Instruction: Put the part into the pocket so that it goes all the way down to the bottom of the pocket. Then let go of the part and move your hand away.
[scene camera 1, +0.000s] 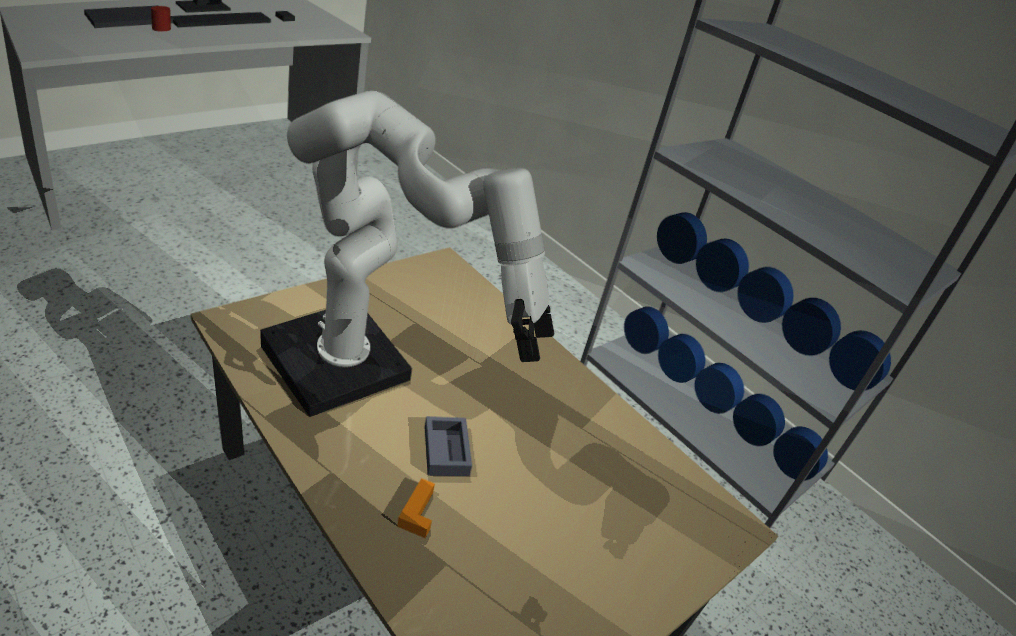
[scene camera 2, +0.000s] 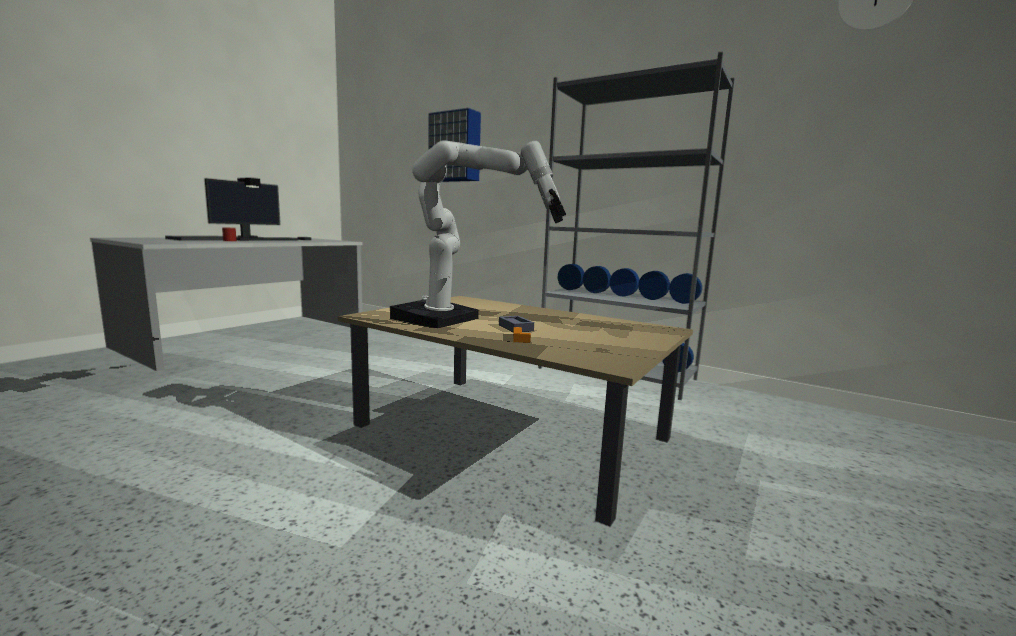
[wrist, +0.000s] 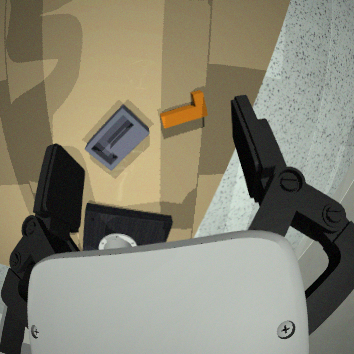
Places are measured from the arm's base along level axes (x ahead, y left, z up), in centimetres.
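Pixels of known places: gripper, fingertip midpoint: (scene camera 1: 538, 348) (scene camera 2: 560, 219) (wrist: 144, 135); arm's base, origin of the base link: (scene camera 1: 343, 347) (scene camera 2: 439, 307) (wrist: 117, 246).
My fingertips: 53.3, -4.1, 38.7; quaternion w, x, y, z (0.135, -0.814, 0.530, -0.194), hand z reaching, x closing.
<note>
Ahead of a thing's pixels: the offset from my fingertips to its top centre, as dx, dy, dz. Level surfaces: height alone.
The part, an orange L-shaped block @[-8.8, -11.4, -40.4] (scene camera 1: 416, 507) (scene camera 2: 521, 336) (wrist: 183, 115), lies flat on the table beside the pocket block, apart from it. The grey-blue block @[-17.2, +3.9, -39.8] (scene camera 1: 448, 468) (scene camera 2: 515, 323) (wrist: 131, 146) has an L-shaped pocket in its top, facing up, and stands on the table between the part and the arm's base. The pocket is empty. My gripper (scene camera 1: 529, 358) (scene camera 2: 557, 219) (wrist: 144, 135) is open and empty, high above the table. In the wrist view, the pocket block and the part show far below, between its wide-spread fingers.
The arm's black base plate (scene camera 1: 299, 382) (scene camera 2: 404, 315) (wrist: 150, 225) is on the wooden table @[dz -43.4] (scene camera 1: 674, 585) (scene camera 2: 584, 360) (wrist: 135, 30). A shelf rack (scene camera 1: 641, 202) (scene camera 2: 549, 150) with blue discs stands behind the table. A grey desk (scene camera 1: 314, 37) (scene camera 2: 224, 262) stands farther back.
</note>
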